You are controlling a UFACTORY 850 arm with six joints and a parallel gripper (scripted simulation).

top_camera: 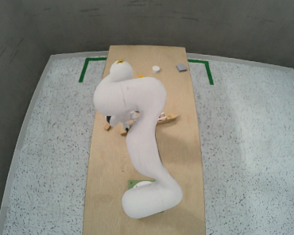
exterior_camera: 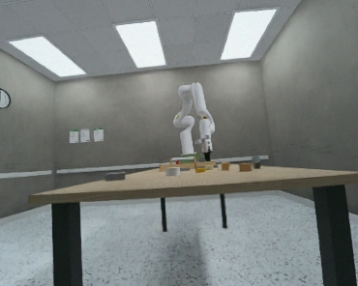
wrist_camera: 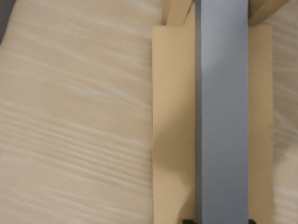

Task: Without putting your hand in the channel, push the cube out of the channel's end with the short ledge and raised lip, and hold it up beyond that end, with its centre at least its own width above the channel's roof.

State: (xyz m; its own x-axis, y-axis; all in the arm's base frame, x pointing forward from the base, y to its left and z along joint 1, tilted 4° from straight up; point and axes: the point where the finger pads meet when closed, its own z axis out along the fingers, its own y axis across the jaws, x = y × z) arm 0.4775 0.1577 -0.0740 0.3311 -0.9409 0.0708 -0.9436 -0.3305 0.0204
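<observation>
Right now my hand is 20 mm short of the long grey bar, 50 mm to the left of it and 10 mm above it. Also, from my hand: wooden channel: 70 mm ahead, 190 mm to the right, 10 mm below; then small tan block: 10 mm ahead, 150 mm to the left, 50 mm below; then grey rod: 170 mm ahead, 20 mm to the right, 60 mm below.
</observation>
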